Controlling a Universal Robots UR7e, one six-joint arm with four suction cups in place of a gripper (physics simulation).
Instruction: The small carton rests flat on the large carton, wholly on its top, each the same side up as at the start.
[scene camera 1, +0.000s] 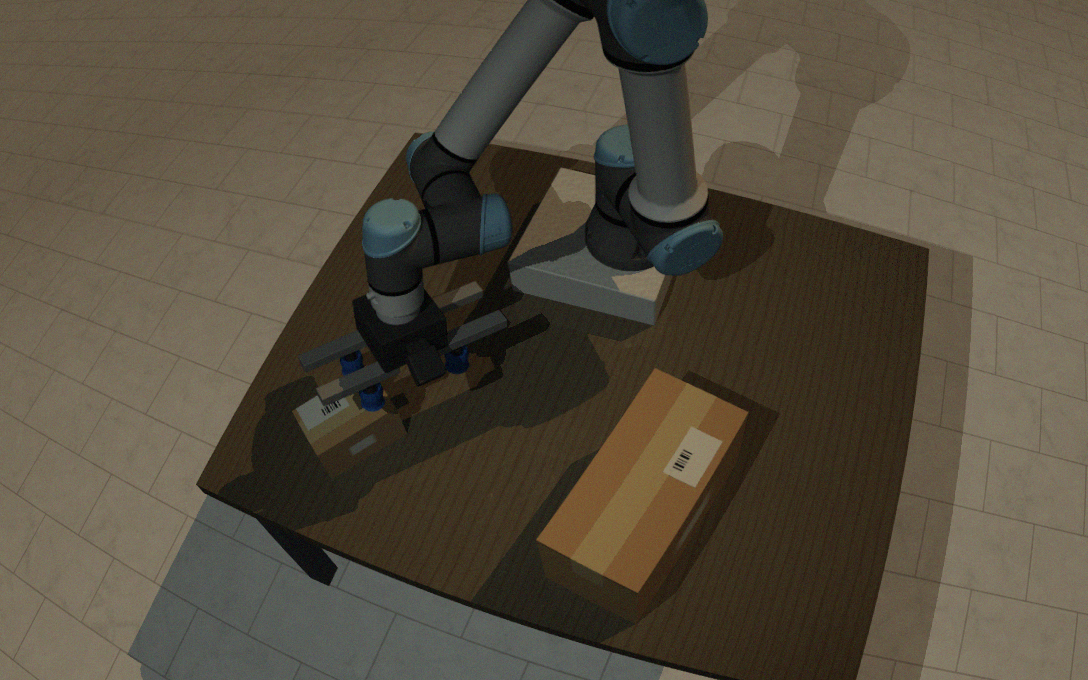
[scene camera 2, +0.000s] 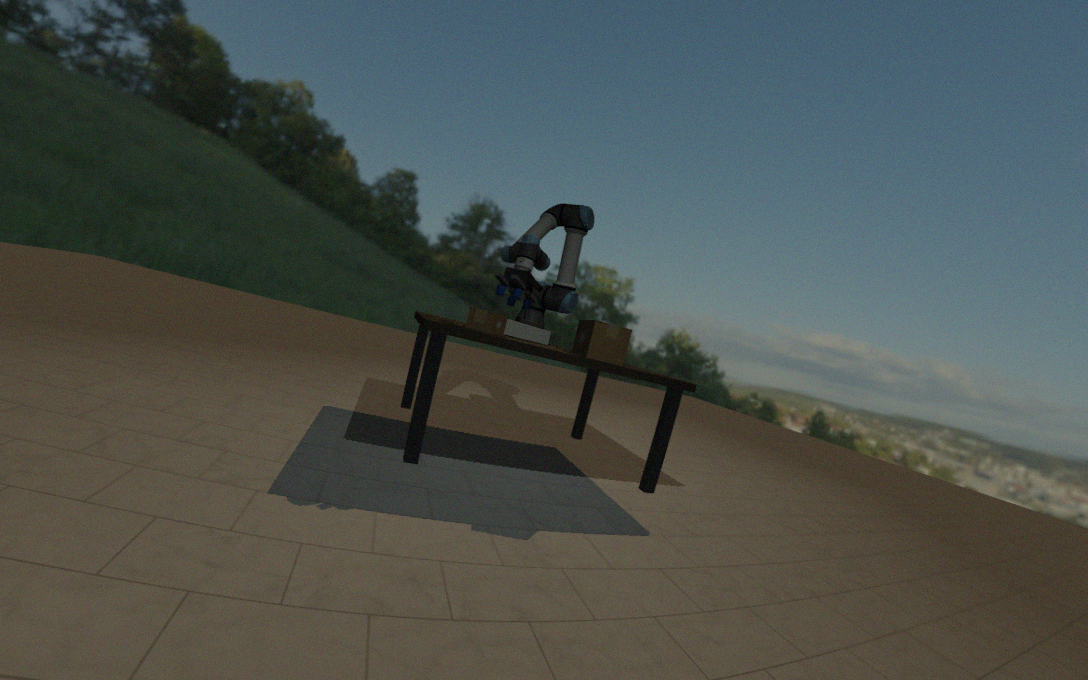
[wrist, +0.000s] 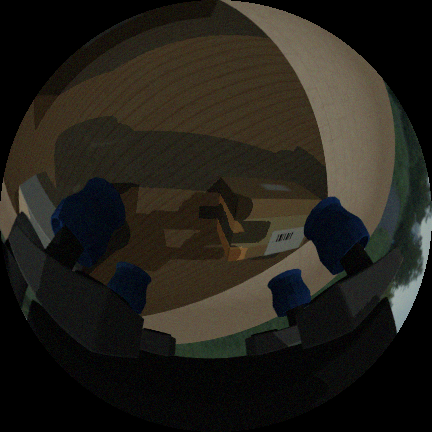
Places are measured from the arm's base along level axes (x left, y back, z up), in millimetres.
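Pixels of known places: hand at its tool point: (scene camera 1: 404, 367) (scene camera 2: 513, 301) (wrist: 214, 258); arm's base at its link origin: (scene camera 1: 629, 238) (scene camera 2: 528, 326) (wrist: 31, 236).
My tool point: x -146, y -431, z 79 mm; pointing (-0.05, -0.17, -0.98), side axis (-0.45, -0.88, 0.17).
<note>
Ahead of a thing's pixels: the offset from my tool point to its top centre. Level surfaces: height alone.
The small carton {dz -66, dx -84, dy -84 mm} (scene camera 1: 343, 433) (scene camera 2: 486, 320) (wrist: 257, 219), brown with a white barcode label, lies on the dark wooden table {dz -144 mm} (scene camera 1: 822, 329) (scene camera 2: 559, 352) near its front left corner. The large carton {dz +4, dx +393, dy +5 mm} (scene camera 1: 643, 475) (scene camera 2: 601, 340), with a tape stripe and a barcode label on top, lies apart from it at the front right. My gripper (scene camera 1: 401, 377) (scene camera 2: 512, 294) (wrist: 209, 257), with four blue suction cups, hangs a little above the small carton's far side and touches nothing. The cups are free and empty.
The arm's grey base block (scene camera 1: 589, 289) (scene camera 2: 527, 331) stands at the back middle of the table. The table's left and front edges are close to the small carton. Tiled floor lies all around.
</note>
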